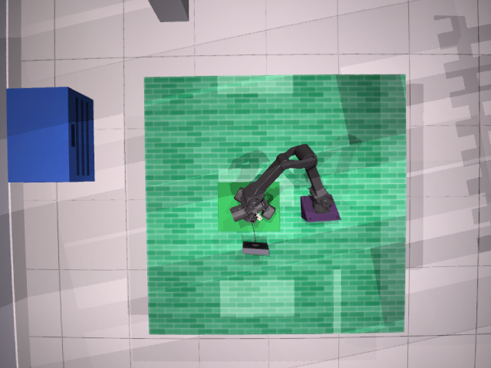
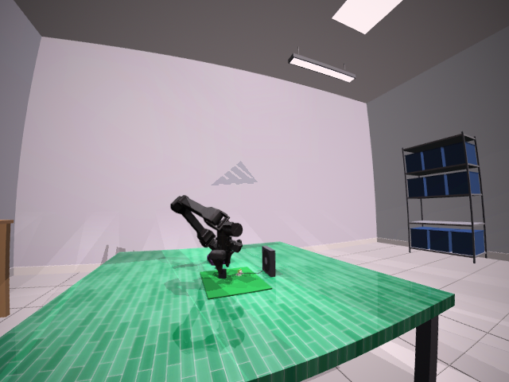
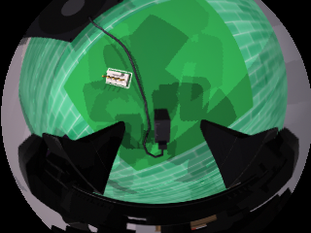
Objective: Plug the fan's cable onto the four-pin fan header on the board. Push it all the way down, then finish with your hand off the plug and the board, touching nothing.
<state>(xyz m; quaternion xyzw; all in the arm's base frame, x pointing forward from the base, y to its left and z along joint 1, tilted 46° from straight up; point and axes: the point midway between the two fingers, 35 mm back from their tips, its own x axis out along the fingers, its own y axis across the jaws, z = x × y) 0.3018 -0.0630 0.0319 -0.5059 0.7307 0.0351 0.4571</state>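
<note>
My gripper tip is now 2 cm above the dark plug, 1 cm to the left of it and 1 cm past it. Also, from my gripper tip: black fan: 21 cm to the left, 2 cm ahead, 2 cm above; then green board: 5 cm below, 3 cm ahead, 2 cm to the left; then fan header: 8 cm to the left, 4 cm below, 1 cm behind.
</note>
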